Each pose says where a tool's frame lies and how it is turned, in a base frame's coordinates. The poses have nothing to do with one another.
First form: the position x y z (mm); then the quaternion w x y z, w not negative.
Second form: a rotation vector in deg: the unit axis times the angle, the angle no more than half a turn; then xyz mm. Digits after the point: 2 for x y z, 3 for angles.
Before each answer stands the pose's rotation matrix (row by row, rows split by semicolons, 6 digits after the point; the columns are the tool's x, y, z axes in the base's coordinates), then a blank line. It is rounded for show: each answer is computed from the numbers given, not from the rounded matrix.
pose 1, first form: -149.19 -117.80 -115.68 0.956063 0.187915 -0.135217 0.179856
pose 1, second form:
0.898736 -0.394726 -0.190957; 0.293089 0.864680 -0.407956; 0.326147 0.310678 0.892809

21.854 -15.726 20.917 -149.19 -117.80 -115.68
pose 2, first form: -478.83 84.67 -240.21 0.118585 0.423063 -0.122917 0.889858
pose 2, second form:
-0.613911 -0.315051 0.723779; 0.107044 -0.941658 -0.319095; 0.782084 -0.118419 0.611818

70.889 -20.596 149.106 -478.83 84.67 -240.21
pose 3, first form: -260.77 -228.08 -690.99 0.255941 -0.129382 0.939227 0.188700
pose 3, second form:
-0.835509 -0.339630 0.431944; -0.146446 0.895305 0.420692; -0.529602 0.288236 -0.797773

-20.122 146.070 29.347 -260.77 -228.08 -690.99
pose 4, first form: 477.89 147.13 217.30 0.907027 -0.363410 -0.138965 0.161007
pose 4, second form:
0.909531 -0.191073 -0.369113; 0.393078 0.684020 0.614497; 0.135067 -0.703995 0.697244

-42.984 -16.437 19.044 477.89 147.13 217.30
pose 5, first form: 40.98 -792.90 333.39 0.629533 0.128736 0.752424 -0.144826
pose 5, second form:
-0.174231 0.376073 0.910062; 0.011383 0.924905 -0.380028; -0.984639 -0.055854 -0.165428

16.895 98.747 -19.007 40.98 -792.90 333.39
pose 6, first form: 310.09 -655.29 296.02 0.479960 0.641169 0.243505 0.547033
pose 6, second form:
0.282920 -0.212852 0.935227; 0.837364 -0.420687 -0.349061; 0.467736 0.881882 0.059214

89.628 34.039 76.469 310.09 -655.29 296.02
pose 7, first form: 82.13 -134.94 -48.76 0.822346 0.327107 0.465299 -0.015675
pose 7, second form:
0.566503 0.330185 0.755018; 0.278624 0.785511 -0.552577; -0.775528 0.523403 0.352996

39.874 56.720 -1.911 82.13 -134.94 -48.76
